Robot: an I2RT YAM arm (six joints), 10 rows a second.
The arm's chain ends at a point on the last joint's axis. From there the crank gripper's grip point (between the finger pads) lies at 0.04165 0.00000 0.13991 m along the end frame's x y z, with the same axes.
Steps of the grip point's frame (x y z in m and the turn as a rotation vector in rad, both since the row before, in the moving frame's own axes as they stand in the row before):
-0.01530 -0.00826 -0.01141 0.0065 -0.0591 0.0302
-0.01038 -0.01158 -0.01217 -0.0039 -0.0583 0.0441
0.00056 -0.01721 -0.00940 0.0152 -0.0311 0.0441
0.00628 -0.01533 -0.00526 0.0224 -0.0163 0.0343
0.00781 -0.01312 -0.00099 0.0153 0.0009 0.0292
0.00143 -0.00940 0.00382 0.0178 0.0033 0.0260
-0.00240 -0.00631 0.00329 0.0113 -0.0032 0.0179
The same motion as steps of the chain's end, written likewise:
-0.00696 -0.00848 -0.01363 0.0065 -0.0591 0.0302
-0.00211 -0.01379 -0.01435 -0.0039 -0.0583 0.0441
0.00492 -0.01681 -0.01062 0.0152 -0.0311 0.0441
0.00854 -0.01358 -0.00590 0.0224 -0.0163 0.0343
0.00767 -0.01220 -0.00095 0.0153 0.0009 0.0292
0.00095 -0.00800 0.00397 0.0178 0.0033 0.0260
-0.00196 -0.00547 0.00316 0.0113 -0.0032 0.0179

